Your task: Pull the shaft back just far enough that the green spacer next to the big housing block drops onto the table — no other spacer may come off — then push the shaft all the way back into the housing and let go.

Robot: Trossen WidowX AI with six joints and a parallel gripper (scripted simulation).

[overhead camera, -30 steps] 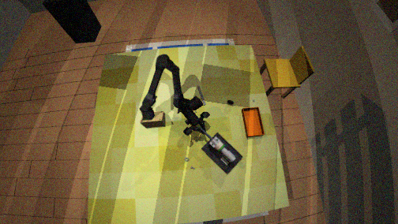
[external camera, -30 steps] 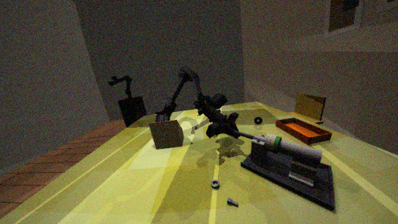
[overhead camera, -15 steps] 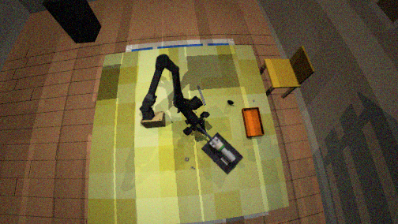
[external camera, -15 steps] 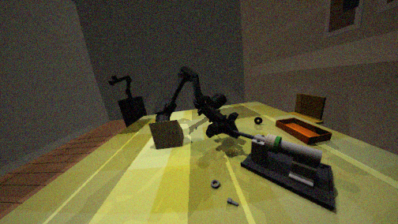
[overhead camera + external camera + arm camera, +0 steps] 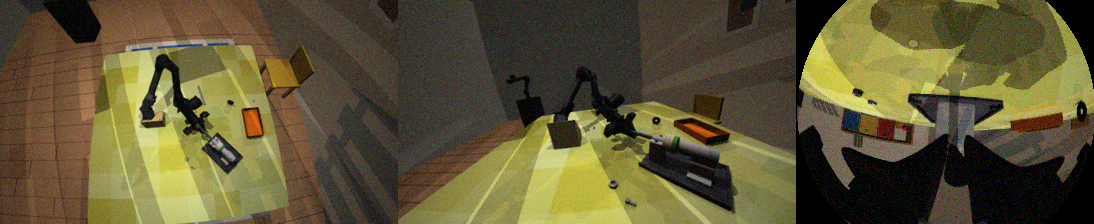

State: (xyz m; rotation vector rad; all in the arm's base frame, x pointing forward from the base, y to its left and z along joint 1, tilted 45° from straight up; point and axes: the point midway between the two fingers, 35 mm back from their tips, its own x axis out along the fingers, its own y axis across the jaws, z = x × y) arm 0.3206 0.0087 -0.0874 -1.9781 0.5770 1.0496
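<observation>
Now: gripper tip 10 cm to the left of the green spacer, 10 cm short of it and 2 cm below it. From my gripper tip the other things lie so: orange tray: 34 cm ahead, 9 cm to the left, 5 cm below; black ring: 23 cm to the left, 19 cm ahead, 4 cm below.
</observation>
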